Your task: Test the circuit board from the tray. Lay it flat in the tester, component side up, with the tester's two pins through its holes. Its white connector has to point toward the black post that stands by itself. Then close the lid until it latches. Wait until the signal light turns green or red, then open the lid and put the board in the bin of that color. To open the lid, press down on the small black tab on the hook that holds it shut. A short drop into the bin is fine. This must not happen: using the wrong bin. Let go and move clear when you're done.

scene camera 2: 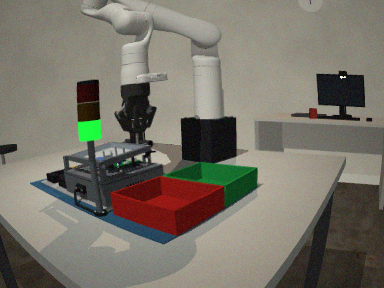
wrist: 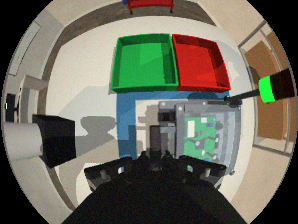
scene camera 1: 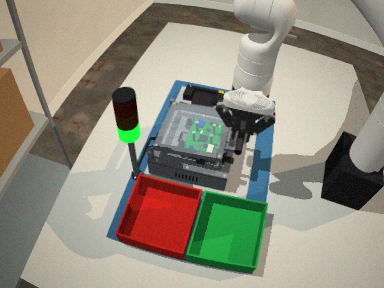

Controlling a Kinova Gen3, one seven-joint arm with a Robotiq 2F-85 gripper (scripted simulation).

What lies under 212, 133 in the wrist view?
A tester lid.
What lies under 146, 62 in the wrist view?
A green bin.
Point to a red bin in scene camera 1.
159, 212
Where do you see a red bin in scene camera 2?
195, 202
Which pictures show the green bin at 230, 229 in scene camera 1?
Scene camera 2, the wrist view and scene camera 1: all of them.
